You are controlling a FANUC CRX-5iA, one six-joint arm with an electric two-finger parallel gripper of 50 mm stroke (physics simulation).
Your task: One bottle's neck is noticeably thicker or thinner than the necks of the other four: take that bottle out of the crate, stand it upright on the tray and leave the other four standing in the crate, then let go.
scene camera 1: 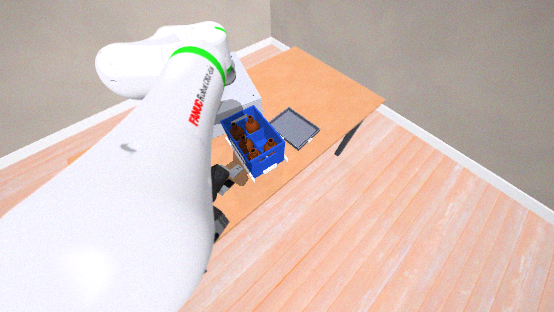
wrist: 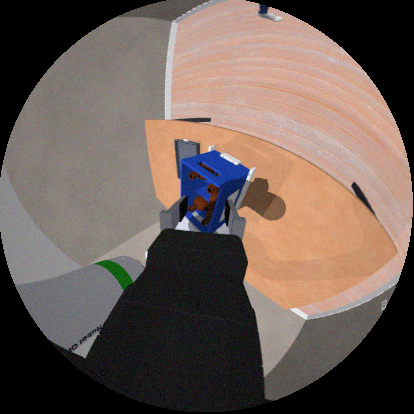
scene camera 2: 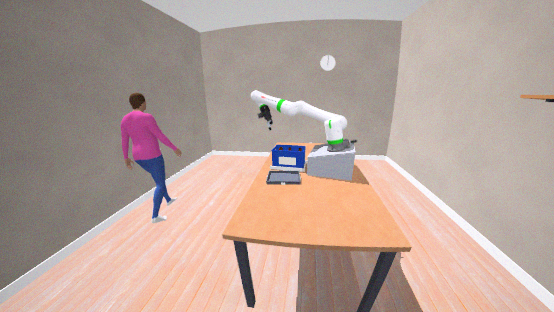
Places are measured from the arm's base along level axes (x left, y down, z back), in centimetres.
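Where they show: gripper, fingertip midpoint: [scene camera 1: 235, 174] [wrist: 205, 204] [scene camera 2: 270, 128]; arm's base, origin of the base link: [scene camera 2: 336, 149].
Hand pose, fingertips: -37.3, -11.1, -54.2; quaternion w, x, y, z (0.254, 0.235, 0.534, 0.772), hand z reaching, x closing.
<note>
Each offset is from my fingertips to the top centre of the thing, as dx, dy, dz. "spot": to the spot under its first point. Level surfaces: height alone.
A blue crate @(+21.1, +13.8, +16.8) [scene camera 1: 272, 167] [scene camera 2: 297, 161] [wrist: 212, 161] stands on the table with brown bottles in it. In scene camera 1 one bottle @(+27.4, +15.0, +24.1) [scene camera 1: 252, 125] stands at the back right and another bottle @(+23.3, +15.0, +7.2) [scene camera 1: 270, 145] at the front right; the others stand along the left side. Which neck differs is too small to tell. The grey tray @(spot: +46.9, +30.8, +9.0) [scene camera 1: 295, 128] [scene camera 2: 283, 177] [wrist: 188, 150] lies beside the crate, with no bottle on it. My gripper [scene camera 2: 270, 128] [wrist: 205, 204] is open and empty, above the crate's height and apart from it. In scene camera 1 the arm partly hides it.
The wooden table @(dy +31.3) [scene camera 1: 320, 75] [scene camera 2: 320, 215] [wrist: 320, 240] carries the crate and tray. The robot's grey base block [scene camera 2: 330, 164] stands beside the crate. A person [scene camera 2: 144, 137] in a pink top is on the floor left of the table in scene camera 2.
</note>
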